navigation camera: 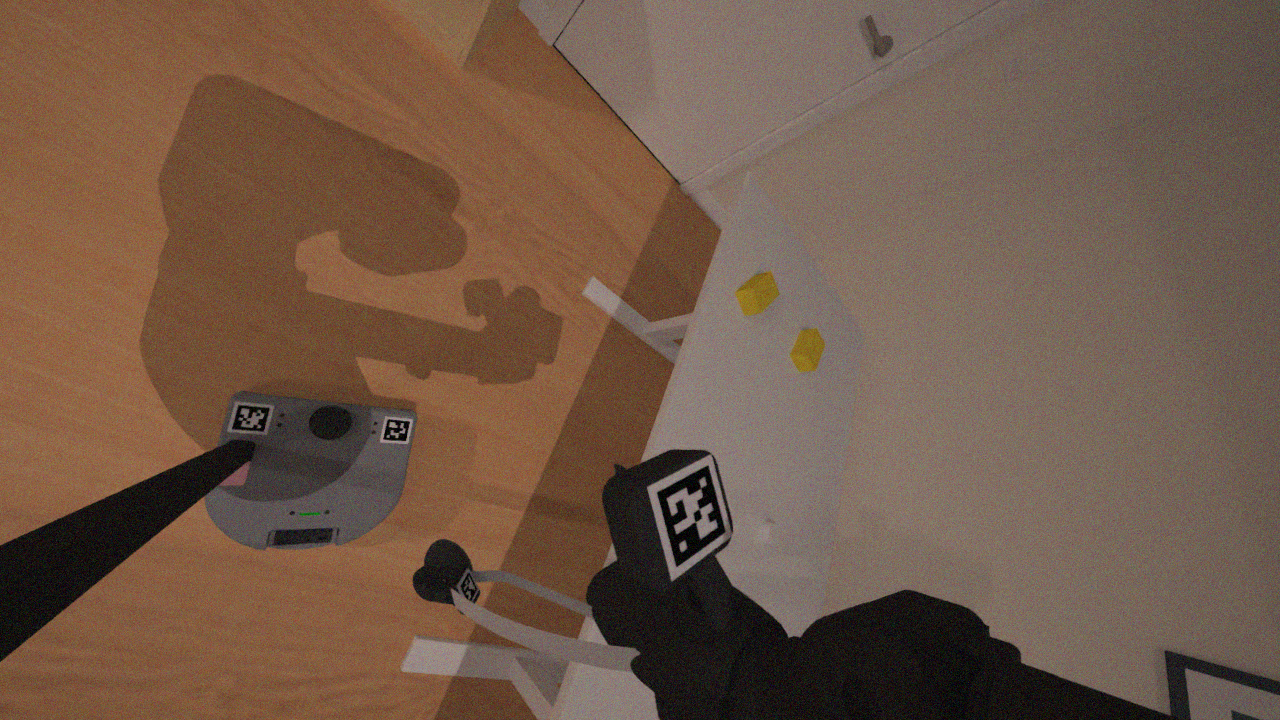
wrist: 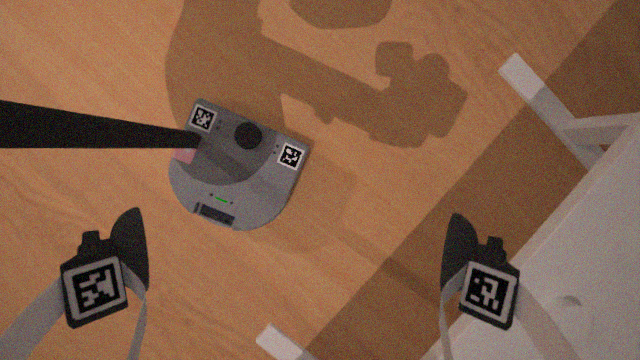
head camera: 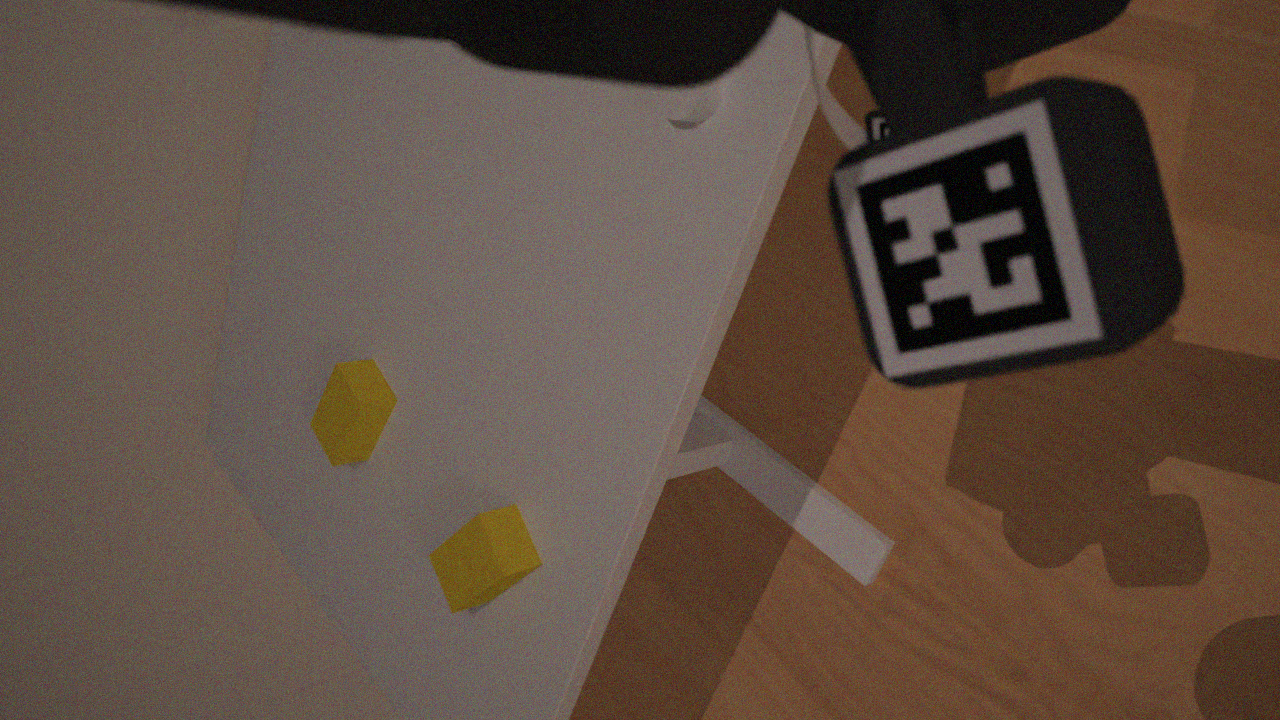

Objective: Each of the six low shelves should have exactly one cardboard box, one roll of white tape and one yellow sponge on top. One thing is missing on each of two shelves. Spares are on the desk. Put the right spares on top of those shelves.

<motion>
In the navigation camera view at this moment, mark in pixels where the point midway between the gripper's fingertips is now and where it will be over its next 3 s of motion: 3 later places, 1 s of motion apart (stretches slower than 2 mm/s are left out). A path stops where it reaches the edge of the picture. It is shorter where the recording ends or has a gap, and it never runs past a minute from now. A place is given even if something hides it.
My gripper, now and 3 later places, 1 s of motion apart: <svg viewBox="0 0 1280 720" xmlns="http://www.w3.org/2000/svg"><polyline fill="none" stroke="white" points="537,513 657,458 665,500 634,497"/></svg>
</motion>
